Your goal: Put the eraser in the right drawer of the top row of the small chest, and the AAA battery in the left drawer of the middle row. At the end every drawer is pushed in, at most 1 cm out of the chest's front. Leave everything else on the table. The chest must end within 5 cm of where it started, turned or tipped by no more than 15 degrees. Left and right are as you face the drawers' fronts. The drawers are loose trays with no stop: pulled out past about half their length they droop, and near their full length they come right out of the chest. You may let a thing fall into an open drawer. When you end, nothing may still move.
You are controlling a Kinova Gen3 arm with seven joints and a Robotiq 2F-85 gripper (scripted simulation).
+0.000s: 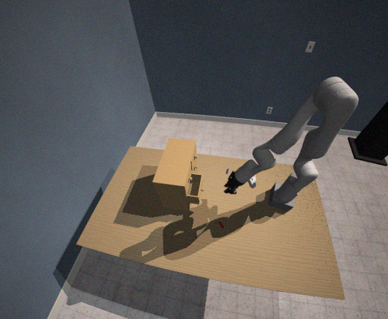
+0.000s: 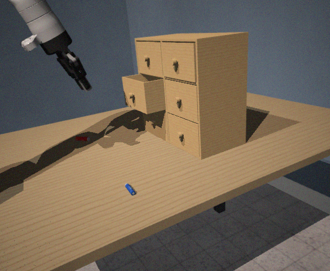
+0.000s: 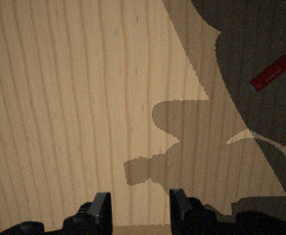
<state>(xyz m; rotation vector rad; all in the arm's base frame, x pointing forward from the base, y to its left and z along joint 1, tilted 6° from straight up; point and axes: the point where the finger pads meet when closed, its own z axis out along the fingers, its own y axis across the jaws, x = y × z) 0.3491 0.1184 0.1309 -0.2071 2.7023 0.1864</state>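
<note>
My gripper is now 30 mm short of the AAA battery, 270 mm to the left of it and 210 mm above it. The rest, counted from my hand: dark red battery: 20 mm behind, 140 mm to the left, 210 mm below; white eraser: 320 mm ahead, 110 mm to the right, 10 mm above.
</note>
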